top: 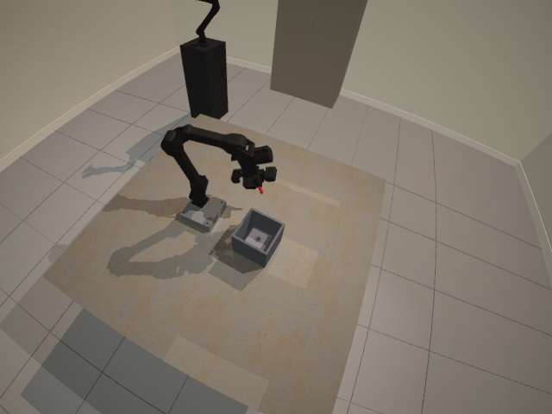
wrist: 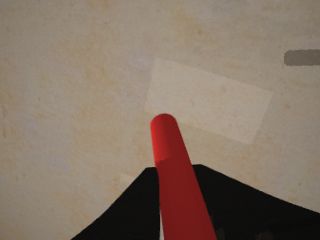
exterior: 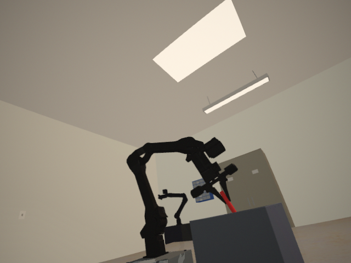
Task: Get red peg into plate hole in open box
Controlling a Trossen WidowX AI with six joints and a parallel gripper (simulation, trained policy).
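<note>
My gripper tip is now 9 cm short of the pale plate, 17 cm to the left of it and 13 cm above it. Round my gripper tip: red peg: right at my gripper tip.
</note>
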